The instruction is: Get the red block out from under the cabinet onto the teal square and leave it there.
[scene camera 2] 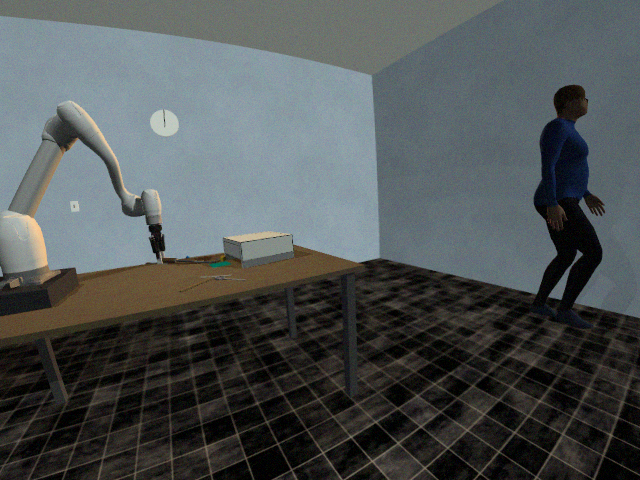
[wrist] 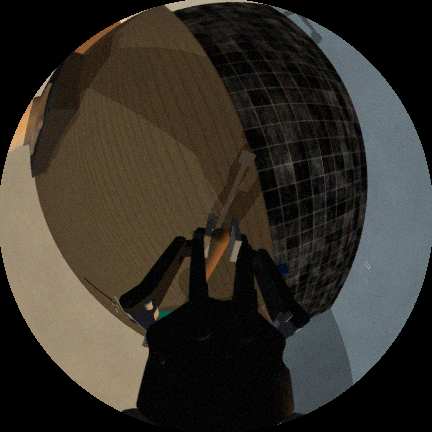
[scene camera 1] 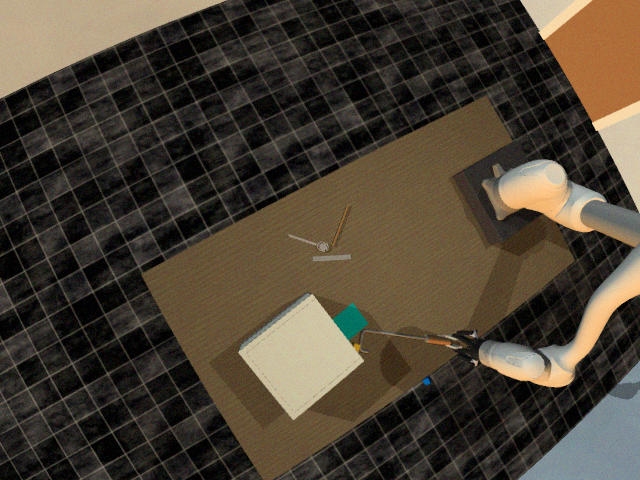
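Where they show: gripper, between the fingertips: (scene camera 2: 161,263) (wrist: 220,223) (scene camera 1: 448,340); arm's base, origin of its link: (scene camera 2: 28,280) (scene camera 1: 505,194).
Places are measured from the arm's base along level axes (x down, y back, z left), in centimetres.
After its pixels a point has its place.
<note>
The red block does not show in any view; the space beneath the pale cabinet (scene camera 1: 302,356) @[z 21.3, x -5.1, y -103.4 cm] (scene camera 2: 266,248) @[z 7.0, x 0.3, y -105.7 cm] is hidden. The teal square (scene camera 1: 351,321) @[z 20.8, x 8.3, y -80.9 cm] (scene camera 2: 220,264) @[z 20.2, x 8.4, y -81.5 cm] (wrist: 165,314) @[z 19.8, x 8.2, y -78.8 cm] lies against the cabinet's near side, partly hidden in the wrist view. My gripper (scene camera 1: 456,342) @[z 45.6, x 8.0, y -46.8 cm] (scene camera 2: 159,255) @[z 45.6, x 8.0, y -46.8 cm] (wrist: 220,223) @[z 45.6, x 8.0, y -46.8 cm] is shut on the orange handle (scene camera 1: 439,341) @[z 42.9, x 4.9, y -52.1 cm] (wrist: 216,256) @[z 44.2, x 4.8, y -50.6 cm] of a thin hooked rod (scene camera 1: 395,334) @[z 32.7, x 6.7, y -67.2 cm]. The rod reaches toward the cabinet. Its bent end is outside the cabinet edge, just past the teal square's corner and close to a yellow block (scene camera 1: 356,347) @[z 30.0, x 5.9, y -83.5 cm] (scene camera 2: 222,257) @[z 29.0, x 6.2, y -83.3 cm].
A grey wrench (wrist: 246,158) @[z 51.1, x 7.6, y -37.6 cm] lies below the gripper near the table edge. A blue block (scene camera 1: 426,381) @[z 56.5, x 8.3, y -62.3 cm] (wrist: 283,269) @[z 56.8, x 8.3, y -60.6 cm] shows against the floor tiles past that edge. A pencil (scene camera 1: 341,225) @[z -14.5, x 7.6, y -69.9 cm], a round-headed tool (scene camera 1: 322,246) @[z -9.9, x 8.2, y -79.9 cm] and a grey strip (scene camera 1: 331,257) @[z -4.7, x 8.3, y -78.3 cm] lie mid-table. A person (scene camera 2: 566,165) stands beyond the table.
</note>
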